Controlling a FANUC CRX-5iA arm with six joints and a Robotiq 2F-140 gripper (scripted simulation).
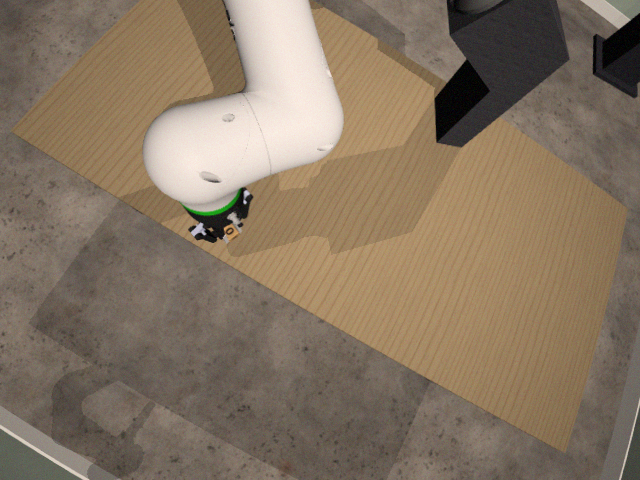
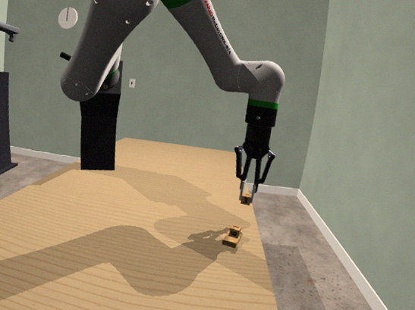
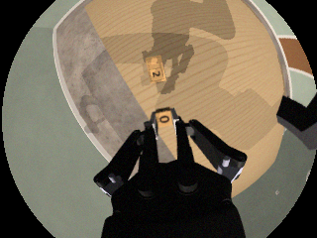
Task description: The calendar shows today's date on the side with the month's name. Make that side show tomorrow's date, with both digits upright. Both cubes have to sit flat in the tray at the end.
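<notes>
Now: the wooden tray 120 mm below my hand, 90 mm to the right of it and 50 mm behind it.
</notes>
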